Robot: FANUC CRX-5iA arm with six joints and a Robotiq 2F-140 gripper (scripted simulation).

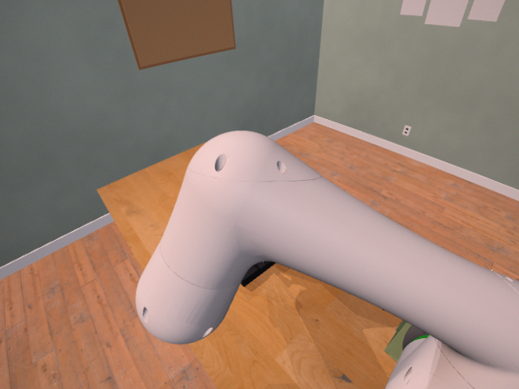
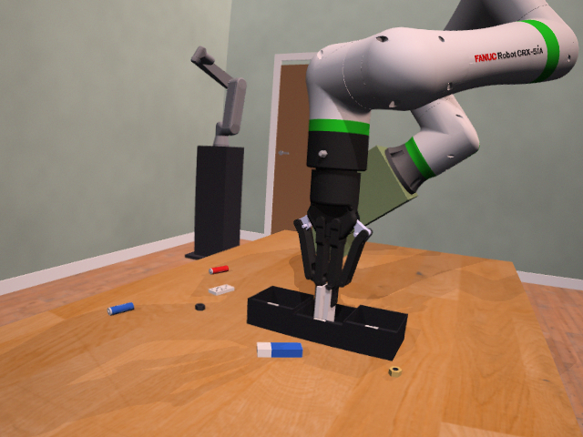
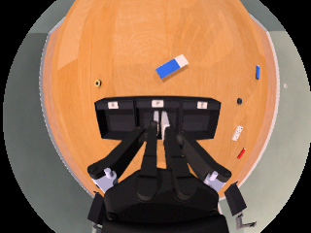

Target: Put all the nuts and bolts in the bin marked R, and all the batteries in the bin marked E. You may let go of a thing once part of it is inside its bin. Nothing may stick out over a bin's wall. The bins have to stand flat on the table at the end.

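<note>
My hand is 3 cm above the black three-compartment bin. Also, from my hand: blue-and-white eraser: 11 cm ahead, 4 cm to the right, 4 cm below; then brass nut: 14 cm to the left, 9 cm ahead, 5 cm below; then black nut: 23 cm to the right, 5 cm below, 2 cm ahead.
</note>
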